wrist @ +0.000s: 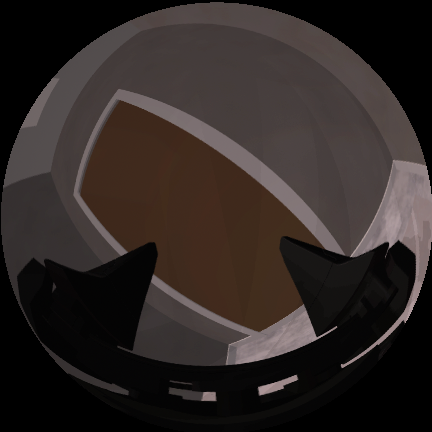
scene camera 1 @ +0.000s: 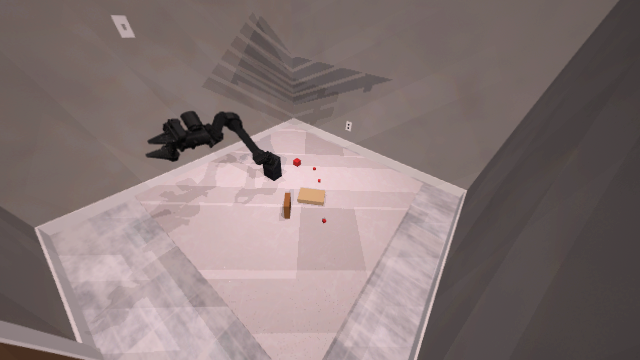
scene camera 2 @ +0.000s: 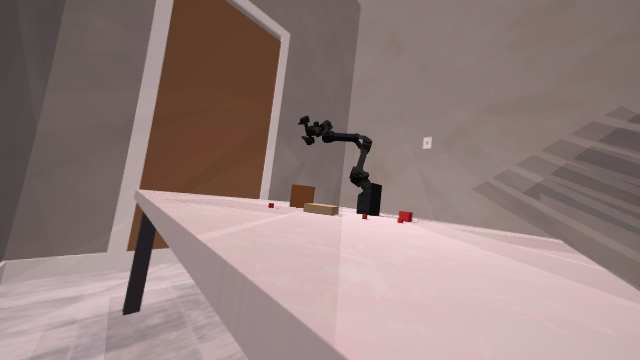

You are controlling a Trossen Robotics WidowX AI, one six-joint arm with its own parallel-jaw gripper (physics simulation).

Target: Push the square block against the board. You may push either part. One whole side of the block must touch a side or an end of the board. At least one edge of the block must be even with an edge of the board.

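Frame: origin at the arm's base, x ahead, y left, z up, level; centimetres.
Seen in the pictures: gripper, fingertip midpoint: [wrist: 218,246] [scene camera 1: 147,149] [scene camera 2: 299,130]; arm's base at its link origin: [scene camera 1: 270,161] [scene camera 2: 369,190].
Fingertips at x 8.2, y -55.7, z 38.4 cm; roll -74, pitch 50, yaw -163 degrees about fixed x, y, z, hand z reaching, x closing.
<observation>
Offsets run from my fingertips to a thing's middle. Level surfaces: height alone.
The brown square block @(dx +22.7, dy +40.2, dz -45.5 cm) [scene camera 1: 287,205] [scene camera 2: 302,196] is a thin slab standing upright on edge on the table. The tan rectangular board @(dx +26.0, dy +57.7, dz -49.1 cm) [scene camera 1: 311,196] [scene camera 2: 321,209] lies flat beside it; in scene camera 1 a narrow strip of table shows between them. In scene camera 2 the board partly overlaps the block's lower corner. My gripper [scene camera 1: 147,148] [scene camera 2: 302,130] [wrist: 218,246] is open and empty, raised well above the table and apart from both parts. Its fingers point away from the arm's base. The block and the board do not show in the wrist view.
A large red cube @(dx -4.8, dy +76.6, dz -48.6 cm) [scene camera 1: 297,162] [scene camera 2: 405,216] and small red cubes @(dx +8.7, dy +80.9, dz -49.8 cm) [scene camera 1: 314,168] @(dx +19.7, dy +73.0, dz -49.8 cm) [scene camera 1: 319,180] @(dx +43.1, dy +48.4, dz -49.8 cm) [scene camera 1: 324,220] lie on the pink table @(dz -50.6 cm) [scene camera 1: 240,250] [scene camera 2: 400,280]. The small ones are near the board. The black arm base [scene camera 1: 272,167] [scene camera 2: 369,200] stands behind the two parts.
</observation>
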